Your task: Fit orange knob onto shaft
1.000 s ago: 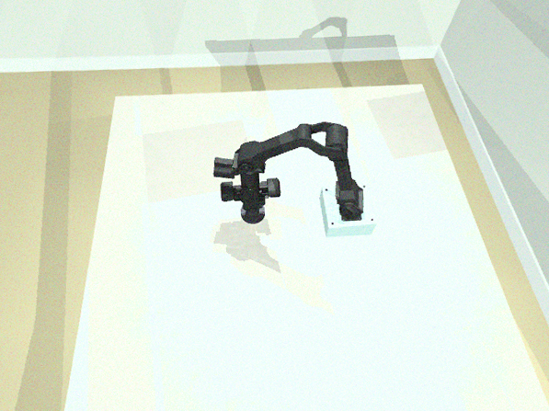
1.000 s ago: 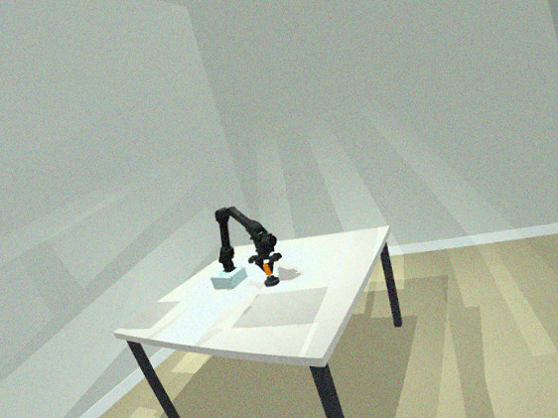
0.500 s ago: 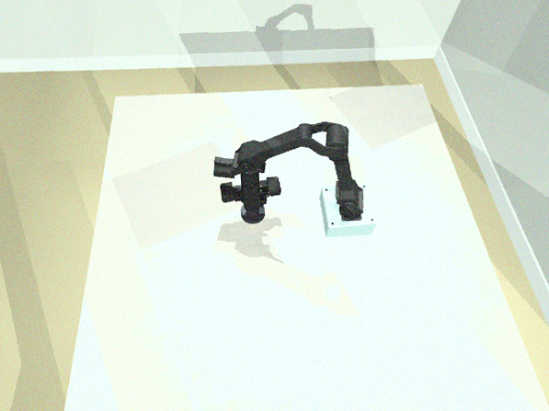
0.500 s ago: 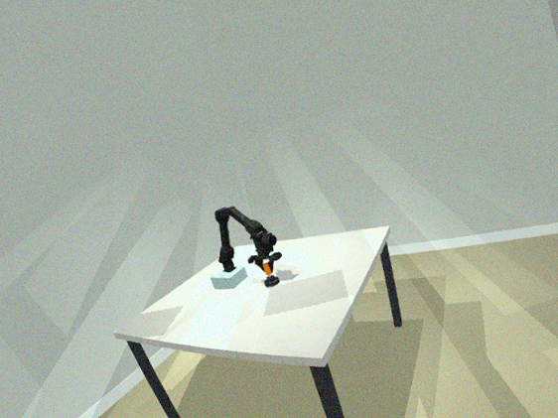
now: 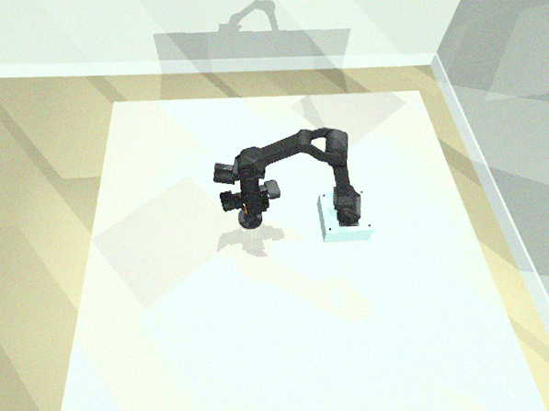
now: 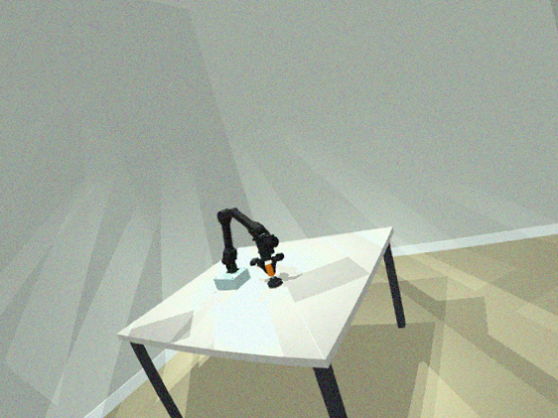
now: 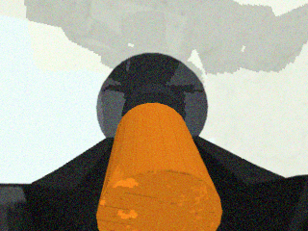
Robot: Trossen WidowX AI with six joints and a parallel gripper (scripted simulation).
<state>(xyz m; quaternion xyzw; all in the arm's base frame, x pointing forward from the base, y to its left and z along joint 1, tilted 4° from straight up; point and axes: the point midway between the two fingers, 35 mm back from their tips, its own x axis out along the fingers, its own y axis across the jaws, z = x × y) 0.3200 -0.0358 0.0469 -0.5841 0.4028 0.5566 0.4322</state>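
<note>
My gripper tip is now 40 mm above the round pedestal. From my gripper tip the other things lie so: orange knob (30 mm above).
</note>
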